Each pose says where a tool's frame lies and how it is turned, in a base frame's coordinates. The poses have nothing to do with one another.
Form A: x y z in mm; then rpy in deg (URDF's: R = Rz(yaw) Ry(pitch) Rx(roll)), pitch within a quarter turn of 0, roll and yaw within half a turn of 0.
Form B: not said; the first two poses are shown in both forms.
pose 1, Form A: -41 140 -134 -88.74 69.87 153.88
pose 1, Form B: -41 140 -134 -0.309 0.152 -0.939 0.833 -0.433 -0.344
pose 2, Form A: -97 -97 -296 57.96 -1.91 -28.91
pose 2, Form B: -97 -97 -296 0.875 -0.483 0.033 0.232 0.478 0.847
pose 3, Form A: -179 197 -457 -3.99 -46.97 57.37
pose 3, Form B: -179 197 -457 0.368 0.575 0.731 -0.813 0.581 -0.047
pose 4, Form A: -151 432 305 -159.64 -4.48 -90.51
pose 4, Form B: -151 432 305 -0.009 -0.997 0.078 -0.938 -0.019 -0.347
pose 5, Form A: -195 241 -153 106.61 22.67 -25.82
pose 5, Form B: -195 241 -153 0.831 -0.402 -0.385 0.208 -0.418 0.884
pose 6, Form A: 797 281 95 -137.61 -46.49 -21.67
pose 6, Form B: 797 281 95 0.640 -0.254 0.725 0.182 -0.867 -0.464
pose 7, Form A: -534 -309 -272 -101.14 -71.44 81.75
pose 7, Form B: -534 -309 -272 0.046 0.315 0.948 0.325 0.893 -0.312
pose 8, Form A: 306 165 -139 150.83 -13.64 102.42
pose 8, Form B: 306 165 -139 -0.209 0.949 0.236 0.877 0.076 0.474
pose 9, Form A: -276 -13 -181 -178.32 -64.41 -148.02
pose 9, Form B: -276 -13 -181 -0.366 -0.229 0.902 -0.552 0.834 -0.013
